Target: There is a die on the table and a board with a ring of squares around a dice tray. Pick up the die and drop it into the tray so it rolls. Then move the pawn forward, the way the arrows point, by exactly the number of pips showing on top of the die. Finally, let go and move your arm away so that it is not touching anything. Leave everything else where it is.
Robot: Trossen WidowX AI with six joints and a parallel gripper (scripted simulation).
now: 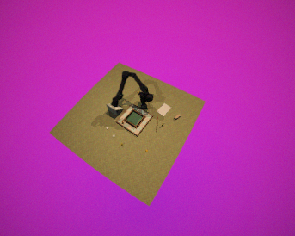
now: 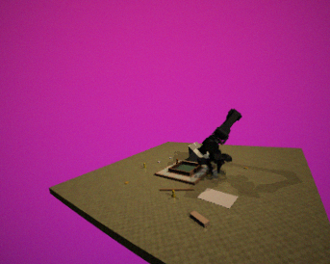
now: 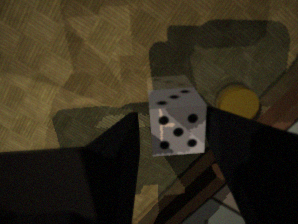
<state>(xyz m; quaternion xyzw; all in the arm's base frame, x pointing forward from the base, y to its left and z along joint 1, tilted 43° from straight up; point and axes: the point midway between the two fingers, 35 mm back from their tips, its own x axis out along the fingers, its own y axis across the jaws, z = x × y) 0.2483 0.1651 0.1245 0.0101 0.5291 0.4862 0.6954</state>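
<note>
My gripper tip is 50 mm past the orange pawn, 300 mm to the left of it and 20 mm below it. Also, from my gripper tip: green dice tray: 20 mm ahead, 190 mm to the right; white die: right at my gripper tip; sheet: 210 mm ahead, 100 mm to the left, 10 mm below.
</note>
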